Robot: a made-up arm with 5 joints. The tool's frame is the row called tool.
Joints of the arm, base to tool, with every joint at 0 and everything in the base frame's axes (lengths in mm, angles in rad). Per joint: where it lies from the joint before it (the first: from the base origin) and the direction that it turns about. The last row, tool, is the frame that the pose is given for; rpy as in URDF.
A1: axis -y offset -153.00 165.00 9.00
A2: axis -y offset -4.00 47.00 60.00
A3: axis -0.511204 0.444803 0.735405 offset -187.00 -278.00 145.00
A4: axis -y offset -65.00 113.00 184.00
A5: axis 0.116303 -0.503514 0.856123 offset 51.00 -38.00 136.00
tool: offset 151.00 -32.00 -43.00 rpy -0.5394 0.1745 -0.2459
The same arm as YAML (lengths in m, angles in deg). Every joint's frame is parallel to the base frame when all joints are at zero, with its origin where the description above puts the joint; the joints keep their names.
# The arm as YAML. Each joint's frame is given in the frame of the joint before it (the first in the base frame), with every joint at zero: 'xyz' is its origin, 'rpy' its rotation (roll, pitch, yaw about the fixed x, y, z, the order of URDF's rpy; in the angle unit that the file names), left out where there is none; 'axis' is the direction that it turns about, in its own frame. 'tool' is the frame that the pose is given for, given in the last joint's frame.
units:
  length: m
  angle: deg
joints:
  - name: A1
    type: revolute
    origin:
      xyz: [-0.153, 0.165, 0.009]
    axis: [0.0, -1.0, 0.0]
  - name: A2
    type: revolute
    origin:
      xyz: [-0.004, 0.047, 0.06]
    axis: [0.0, -1.0, 0.0]
  - name: A3
    type: revolute
    origin:
      xyz: [-0.187, -0.278, 0.145]
    axis: [-0.511204, 0.444803, 0.735405]
  - name: A4
    type: revolute
    origin:
      xyz: [-0.065, 0.113, 0.184]
    axis: [0.0, -1.0, 0.0]
  - name: A5
    type: revolute
    origin:
      xyz: [0.051, -0.038, 0.136]
    axis: [0.116303, -0.503514, 0.856123]
tool:
  origin:
    xyz: [0.151, -0.032, -0.043]
    rpy: [-30.91, 10.0, -14.09]

